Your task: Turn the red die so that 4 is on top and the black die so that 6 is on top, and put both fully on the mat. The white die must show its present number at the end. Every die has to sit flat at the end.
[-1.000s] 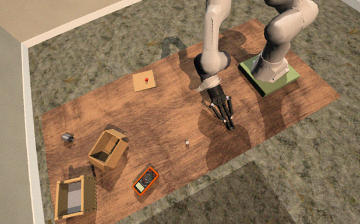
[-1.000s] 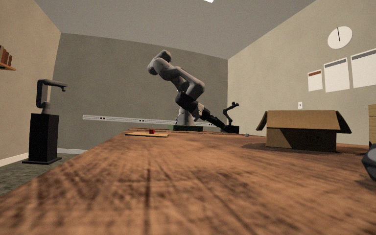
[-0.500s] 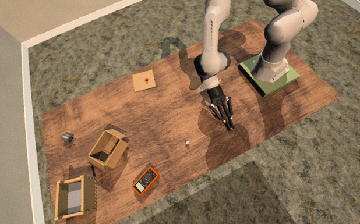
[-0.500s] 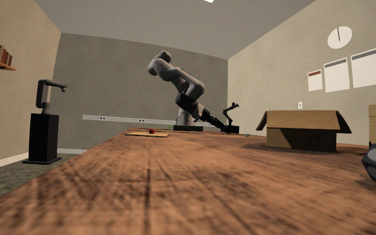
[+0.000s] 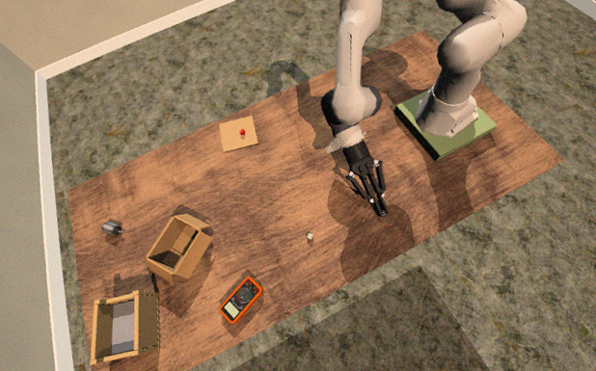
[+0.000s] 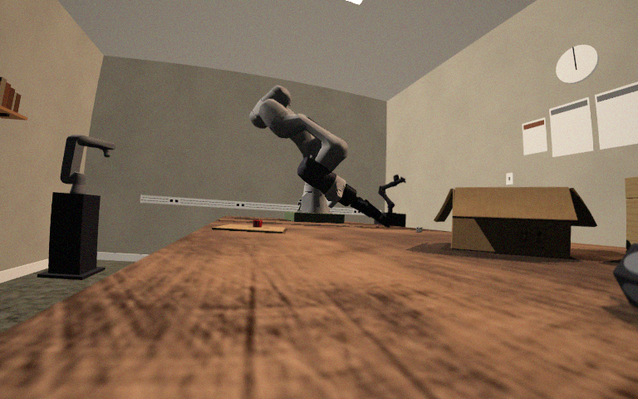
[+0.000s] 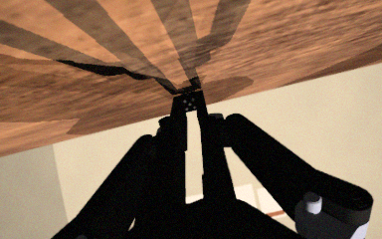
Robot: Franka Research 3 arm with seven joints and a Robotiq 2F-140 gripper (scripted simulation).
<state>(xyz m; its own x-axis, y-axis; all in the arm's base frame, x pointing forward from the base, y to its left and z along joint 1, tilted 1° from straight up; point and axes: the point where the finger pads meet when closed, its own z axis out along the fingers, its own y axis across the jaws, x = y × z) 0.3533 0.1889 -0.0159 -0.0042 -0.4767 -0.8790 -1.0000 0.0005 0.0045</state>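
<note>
Now: the black die 20 mm to the left of my hand and 20 mm below it. Round my hand: red die: 300 mm ahead, 510 mm to the right, 20 mm below; white die: 250 mm ahead, 20 mm to the right, 20 mm below; orange multimeter: 520 mm ahead, 70 mm to the left, 10 mm below.
</note>
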